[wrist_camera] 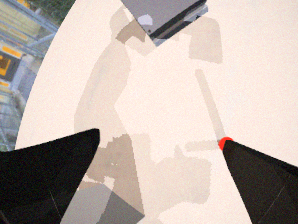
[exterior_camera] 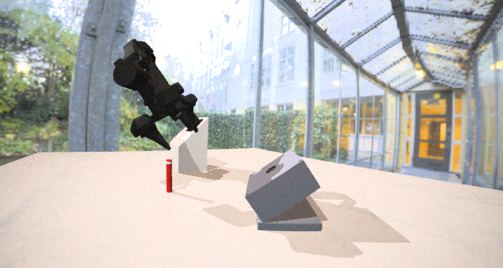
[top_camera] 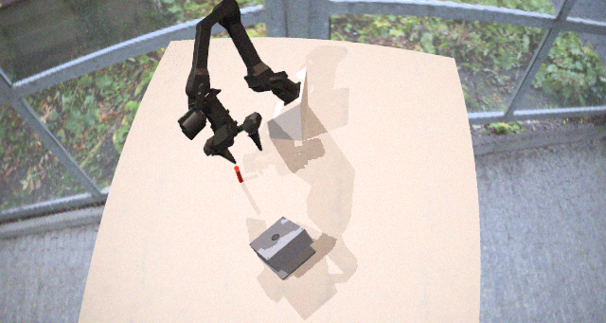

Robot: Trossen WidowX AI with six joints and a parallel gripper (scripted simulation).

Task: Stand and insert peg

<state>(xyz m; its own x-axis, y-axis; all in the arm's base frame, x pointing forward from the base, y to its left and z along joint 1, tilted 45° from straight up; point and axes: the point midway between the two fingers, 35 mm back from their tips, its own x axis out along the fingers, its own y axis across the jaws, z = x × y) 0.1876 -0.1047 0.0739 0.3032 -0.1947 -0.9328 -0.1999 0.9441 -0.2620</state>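
Now: the red peg 10 mm ahead of my gripper tip, 40 mm to the right of it and 70 mm below it. Round my gripper tip: flat grey base plate (240 mm ahead, 120 mm to the left, 120 mm below); then grey sloped panel (230 mm ahead, 100 mm to the left, 60 mm below).
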